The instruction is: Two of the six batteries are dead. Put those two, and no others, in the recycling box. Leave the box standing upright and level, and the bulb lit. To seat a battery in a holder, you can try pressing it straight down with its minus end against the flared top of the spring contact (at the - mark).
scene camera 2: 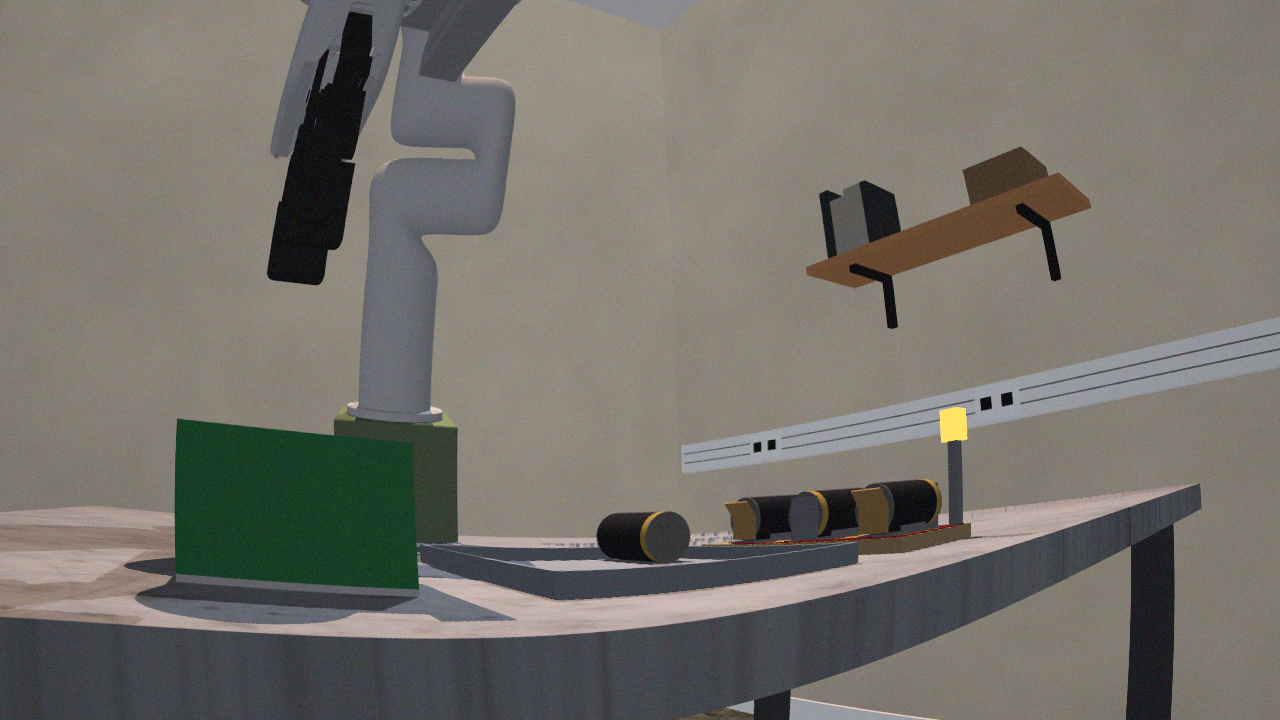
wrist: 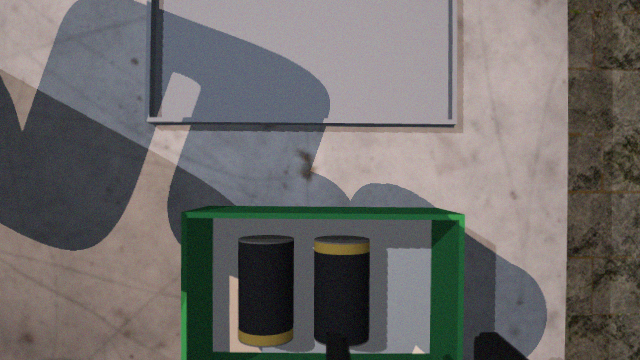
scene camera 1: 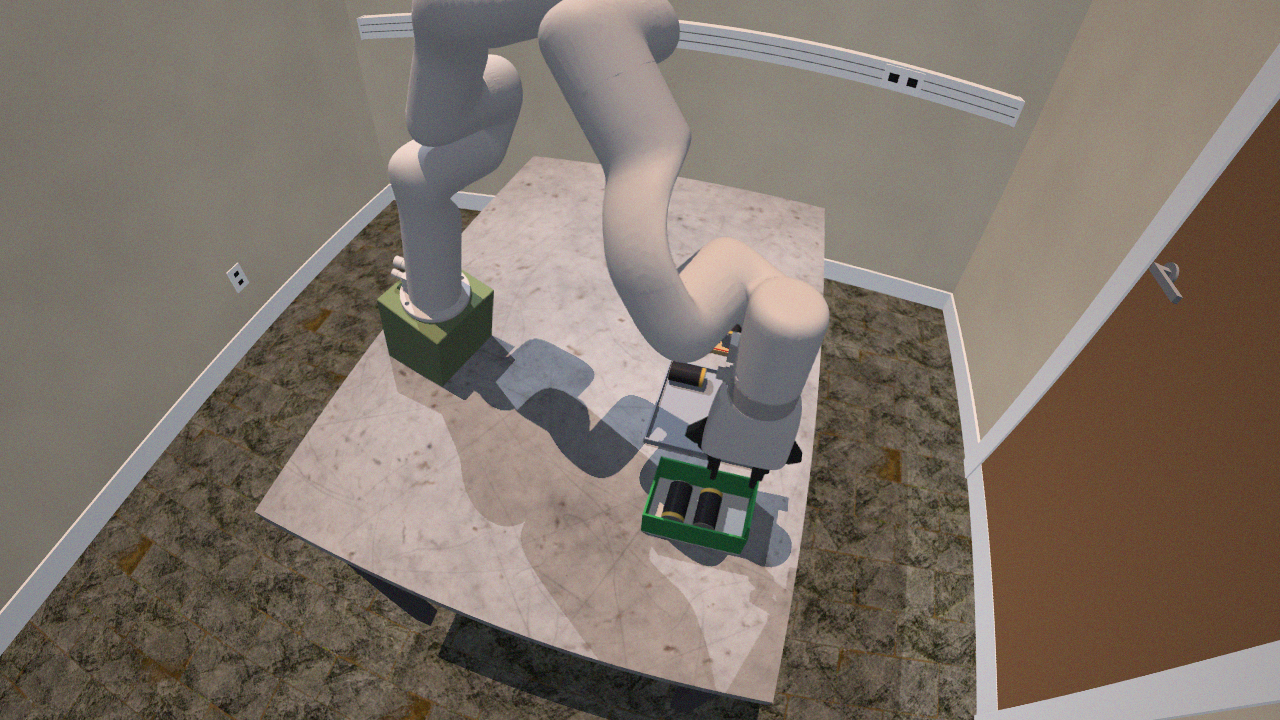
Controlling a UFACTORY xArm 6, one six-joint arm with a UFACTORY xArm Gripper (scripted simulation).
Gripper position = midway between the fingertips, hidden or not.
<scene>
In view: the gripper [scene camera 2: 300, 264], a grey tray [scene camera 2: 709, 566], a green recycling box [scene camera 2: 255, 507], a battery [scene camera 2: 912, 501] and a battery [scene camera 2: 643, 536].
The grey tray is seen too in the wrist view [wrist: 352, 70] and in scene camera 1 [scene camera 1: 678, 405]. The gripper is seen too in scene camera 1 [scene camera 1: 733, 474].
</scene>
